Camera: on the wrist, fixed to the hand. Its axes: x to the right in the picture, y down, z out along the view.
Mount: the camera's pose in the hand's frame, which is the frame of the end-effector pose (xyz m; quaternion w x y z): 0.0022 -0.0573 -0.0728 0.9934 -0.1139 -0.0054 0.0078
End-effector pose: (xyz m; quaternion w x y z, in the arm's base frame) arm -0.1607 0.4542 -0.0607 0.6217 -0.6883 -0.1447 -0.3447
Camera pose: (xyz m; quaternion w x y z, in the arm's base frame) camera -0.2165 0.3947 -0.0167 0.5411 -0.7576 -0.1025 -0.3504
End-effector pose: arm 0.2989 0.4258 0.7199 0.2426 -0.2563 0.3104 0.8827
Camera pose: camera 0.3529 0.4170 0.6451 0.2066 -0.2751 0.2085 0.9155
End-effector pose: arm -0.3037 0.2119 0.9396 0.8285 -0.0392 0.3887 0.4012
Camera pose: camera -0.3076 0.1472 0.8734 0.8176 -0.1281 0.3363 0.4495
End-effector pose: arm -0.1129 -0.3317 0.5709 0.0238 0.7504 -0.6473 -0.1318
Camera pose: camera -0.0407 -0.3345 0.6289 0.1066 0.7370 -0.6340 -0.2085
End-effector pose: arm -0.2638 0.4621 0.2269 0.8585 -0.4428 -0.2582 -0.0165
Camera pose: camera -0.2454 0.3718 0.2364 0.8012 -0.5398 -0.2558 -0.0367
